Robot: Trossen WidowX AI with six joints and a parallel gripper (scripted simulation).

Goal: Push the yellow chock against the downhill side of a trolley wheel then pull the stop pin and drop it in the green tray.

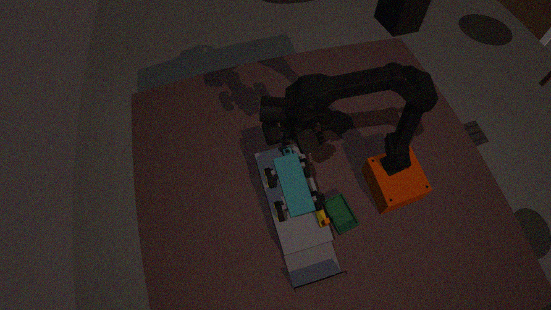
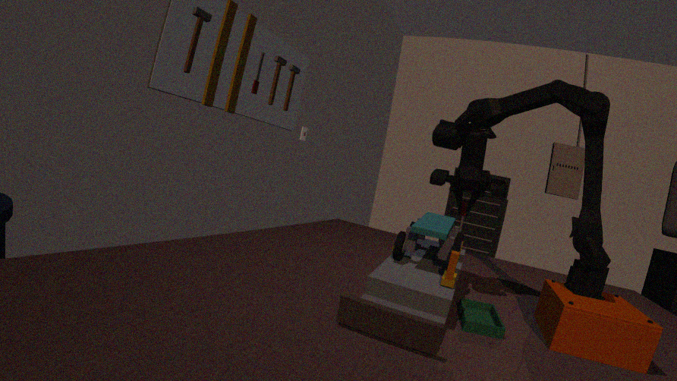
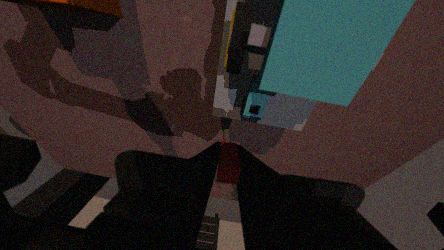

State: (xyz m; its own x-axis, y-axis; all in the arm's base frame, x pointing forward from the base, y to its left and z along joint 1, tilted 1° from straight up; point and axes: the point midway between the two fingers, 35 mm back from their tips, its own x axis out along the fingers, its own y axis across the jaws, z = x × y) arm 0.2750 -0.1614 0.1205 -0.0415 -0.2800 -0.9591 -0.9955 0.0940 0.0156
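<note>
The green tray lies 23 cm to the left of my gripper tip, 18 cm below it and 7 cm behind it. From my gripper tip the other things lie so: red-headed stop pin right at my gripper tip; then grey ramp 14 cm to the left, 13 cm below, 6 cm ahead; then trolley 13 cm to the left, 6 cm below, 6 cm ahead.
</note>
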